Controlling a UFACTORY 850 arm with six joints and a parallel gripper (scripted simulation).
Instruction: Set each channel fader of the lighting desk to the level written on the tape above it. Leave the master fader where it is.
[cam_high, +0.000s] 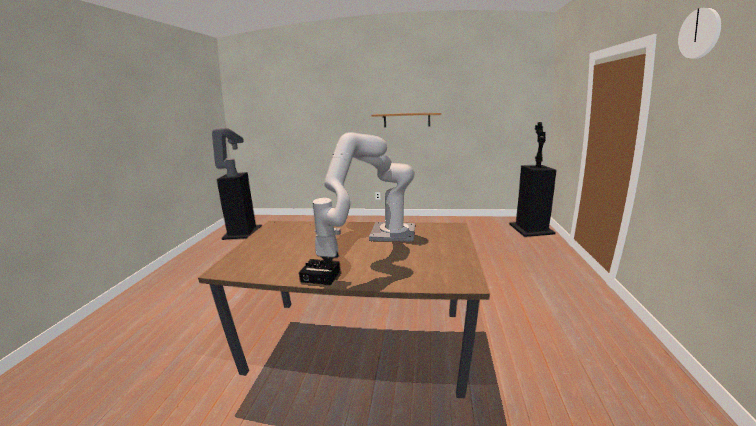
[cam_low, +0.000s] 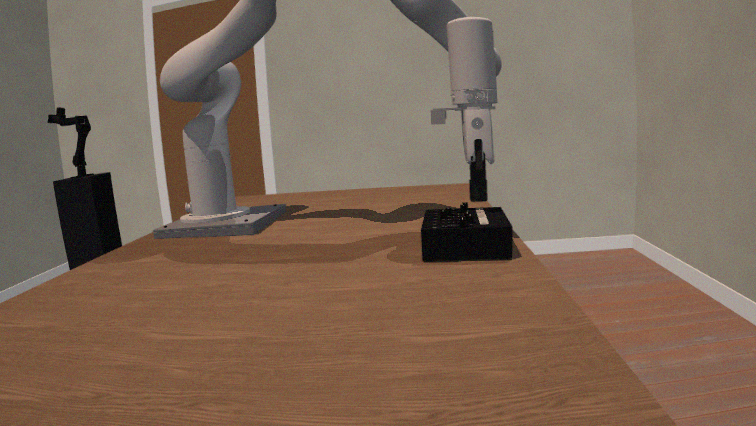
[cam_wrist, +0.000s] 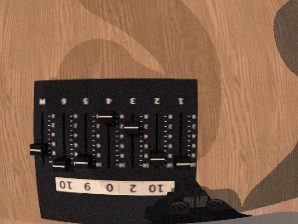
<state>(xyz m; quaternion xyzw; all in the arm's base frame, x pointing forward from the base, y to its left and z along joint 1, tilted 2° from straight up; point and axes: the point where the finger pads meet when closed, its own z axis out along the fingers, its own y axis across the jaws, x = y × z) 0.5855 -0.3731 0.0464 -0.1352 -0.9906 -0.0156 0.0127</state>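
Right now my hand is 120 mm to the left of the master fader, 70 mm past it and 30 mm above it.
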